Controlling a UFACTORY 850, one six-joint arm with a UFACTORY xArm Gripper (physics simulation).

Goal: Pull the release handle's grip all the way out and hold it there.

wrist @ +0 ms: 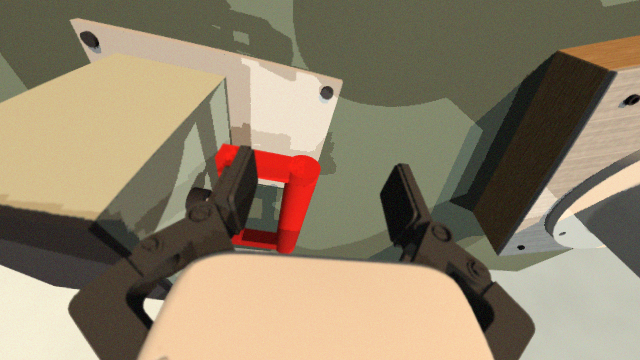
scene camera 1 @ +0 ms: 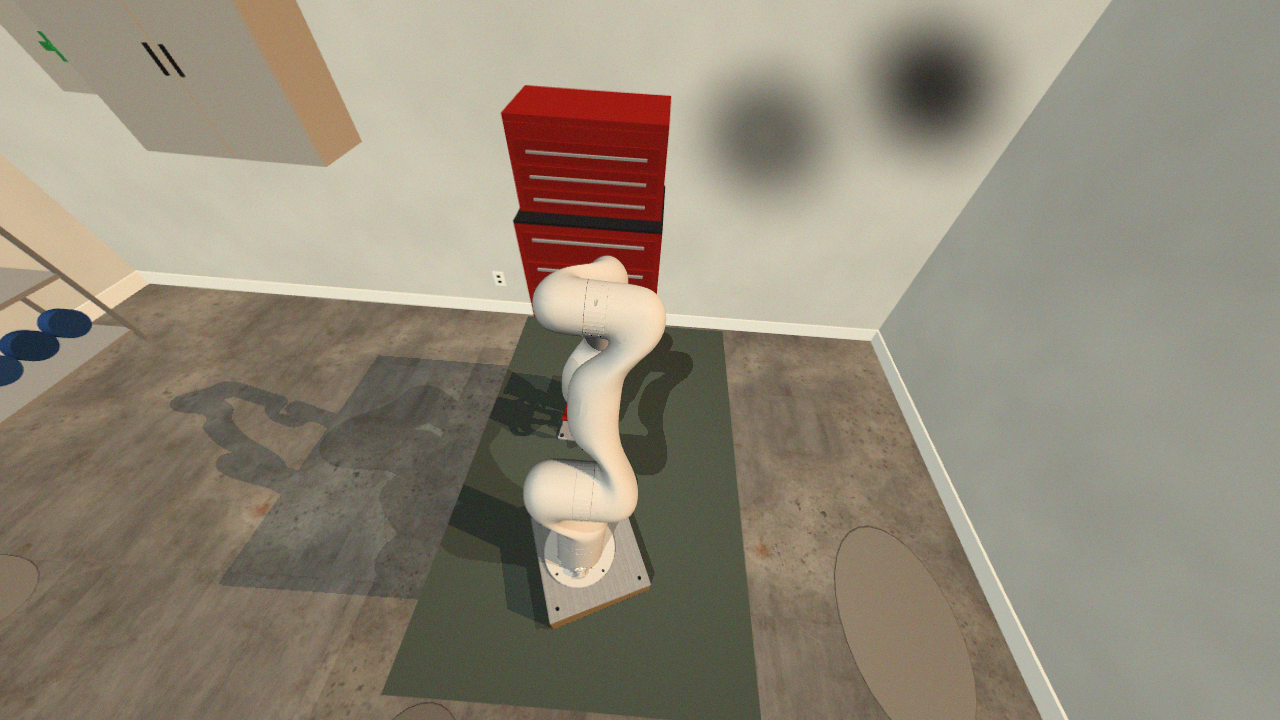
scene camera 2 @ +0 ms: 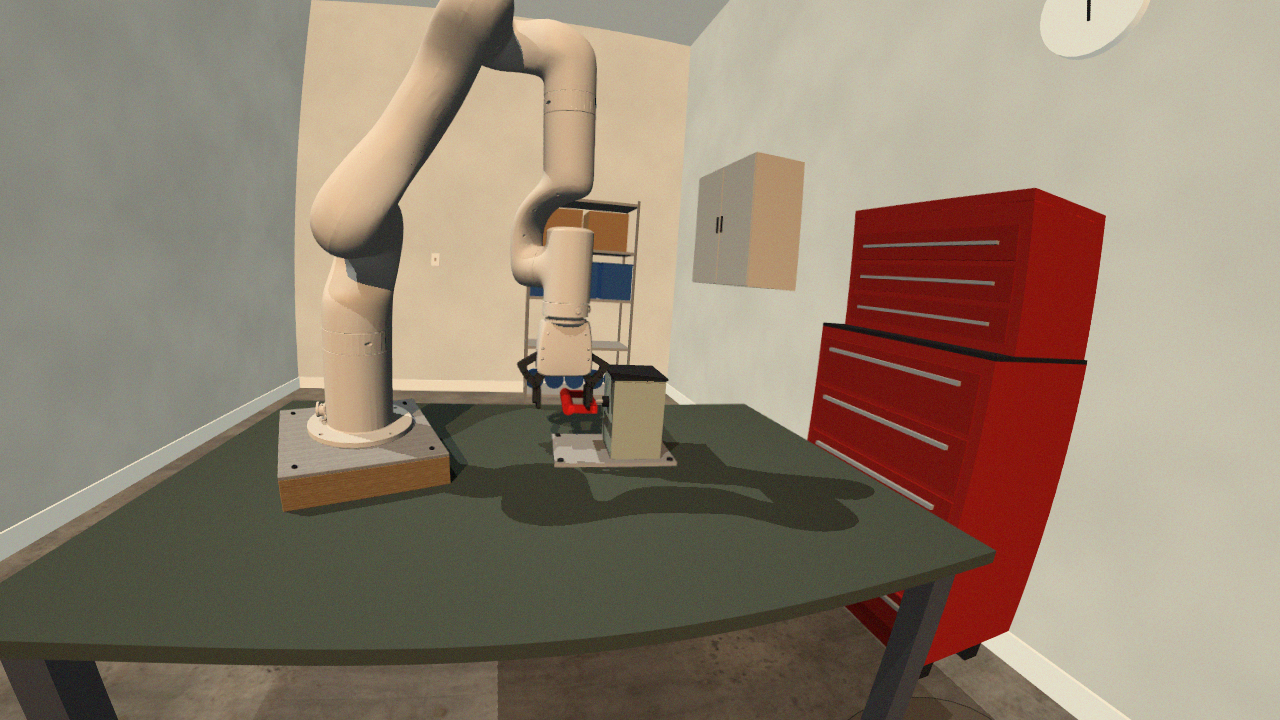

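The red release handle's grip point(scene camera 1: 564, 416) point(scene camera 2: 581, 409) point(wrist: 297, 210) is a rectangular loop on the front of a beige housing point(scene camera 2: 640, 416) point(wrist: 125, 115) with a black top. A black collar point(wrist: 199, 199) shows on the housing's front face. My gripper point(scene camera 2: 563, 402) point(wrist: 323, 171) is open and empty, pointing down at about the grip's height. In the wrist view its left finger overlaps the loop between the housing and the outer bar; the outer bar appears between the two fingers, nearer the left one. That finger hides part of the loop. In scene camera 1 the arm hides the gripper and most of the handle.
The housing stands on a pale base plate point(scene camera 1: 565, 430) point(scene camera 2: 577, 450) point(wrist: 285, 90) on the green table point(scene camera 1: 662, 644) point(scene camera 2: 501, 582). The arm's wood-edged mounting block point(scene camera 1: 626, 573) point(scene camera 2: 366, 483) point(wrist: 515, 150) is on the side opposite the housing. A red tool cabinet point(scene camera 1: 586, 161) point(scene camera 2: 948, 286) stands beyond the table.
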